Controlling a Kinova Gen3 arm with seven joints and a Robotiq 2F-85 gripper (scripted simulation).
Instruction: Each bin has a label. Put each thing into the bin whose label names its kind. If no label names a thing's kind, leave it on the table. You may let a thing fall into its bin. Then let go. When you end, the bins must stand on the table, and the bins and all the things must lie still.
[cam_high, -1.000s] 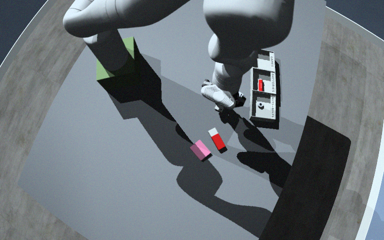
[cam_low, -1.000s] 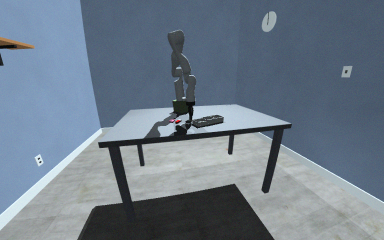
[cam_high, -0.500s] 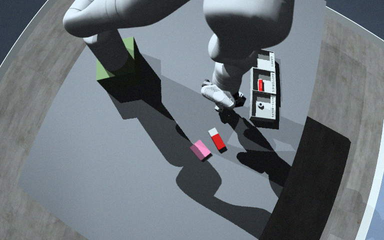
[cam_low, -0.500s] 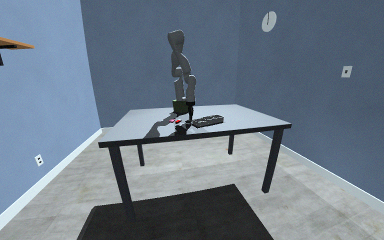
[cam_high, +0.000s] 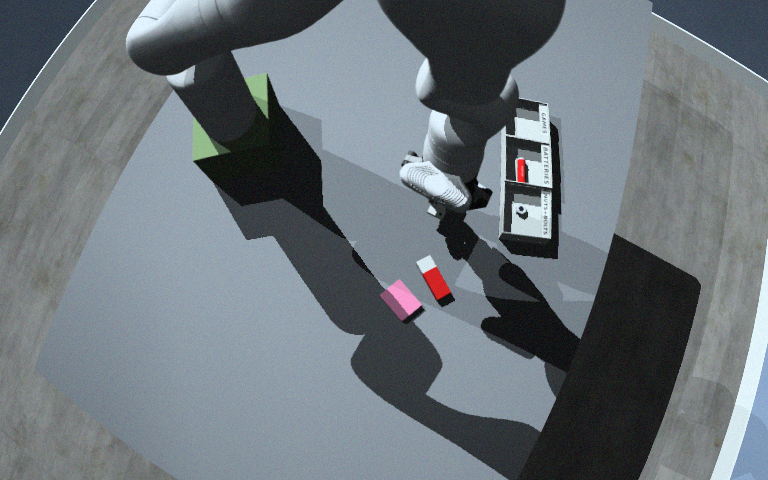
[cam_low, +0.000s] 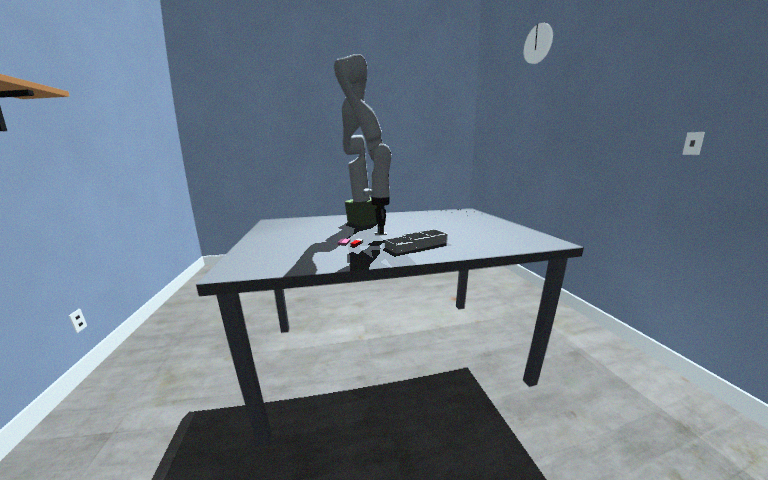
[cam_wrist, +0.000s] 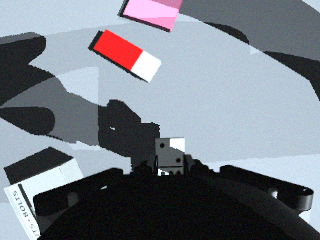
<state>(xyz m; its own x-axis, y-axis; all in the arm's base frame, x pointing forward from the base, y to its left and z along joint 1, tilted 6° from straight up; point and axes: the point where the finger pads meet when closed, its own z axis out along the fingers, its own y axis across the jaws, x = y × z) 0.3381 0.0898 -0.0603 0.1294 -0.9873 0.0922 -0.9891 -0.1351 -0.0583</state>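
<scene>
My hand is 140 mm to the right of the bin row, 80 mm short of it and 30 mm above it. From my hand the other things lie so: white domino (20 mm below); then red-and-white eraser (100 mm to the right, 50 mm ahead, 40 mm below); then nut (110 mm ahead, 70 mm to the left, 40 mm below).
</scene>
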